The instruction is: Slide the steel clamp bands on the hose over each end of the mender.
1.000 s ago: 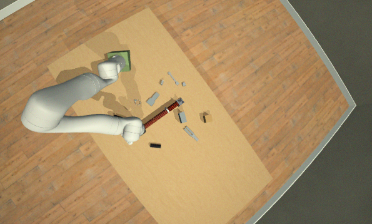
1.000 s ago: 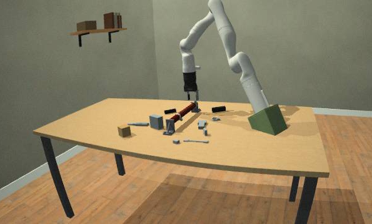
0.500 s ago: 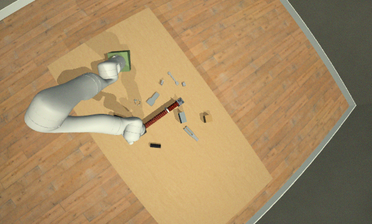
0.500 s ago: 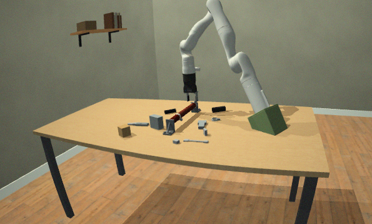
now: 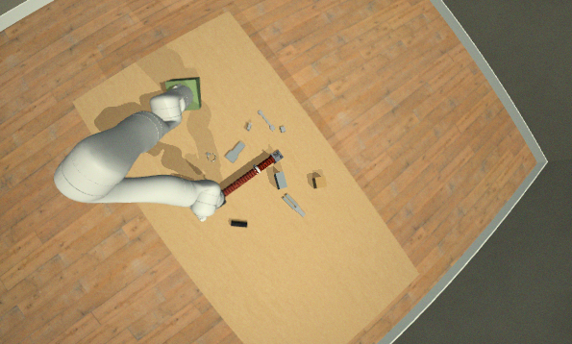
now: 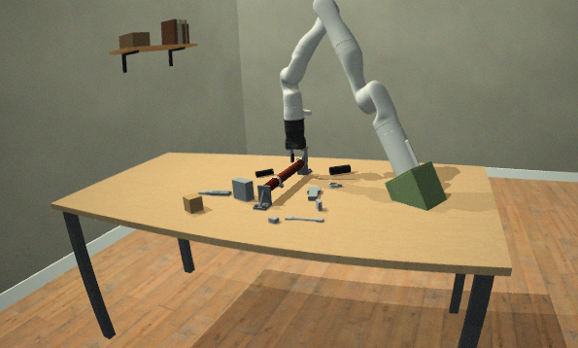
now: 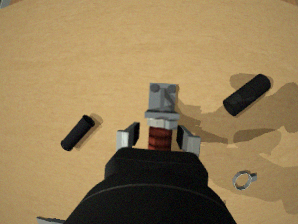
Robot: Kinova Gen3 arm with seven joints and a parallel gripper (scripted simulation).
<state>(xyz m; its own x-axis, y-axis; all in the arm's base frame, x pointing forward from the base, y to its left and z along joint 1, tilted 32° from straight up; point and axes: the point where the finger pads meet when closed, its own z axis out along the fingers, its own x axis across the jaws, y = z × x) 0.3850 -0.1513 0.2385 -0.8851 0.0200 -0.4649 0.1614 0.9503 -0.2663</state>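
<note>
The grey block is 270 mm to the left of my hand, 140 mm ahead of it and 40 mm below it. The rest, counted from my hand: wrench 430 mm to the left, 100 mm behind, 70 mm below; wooden cube 390 mm to the left, 280 mm ahead, 50 mm below.
</note>
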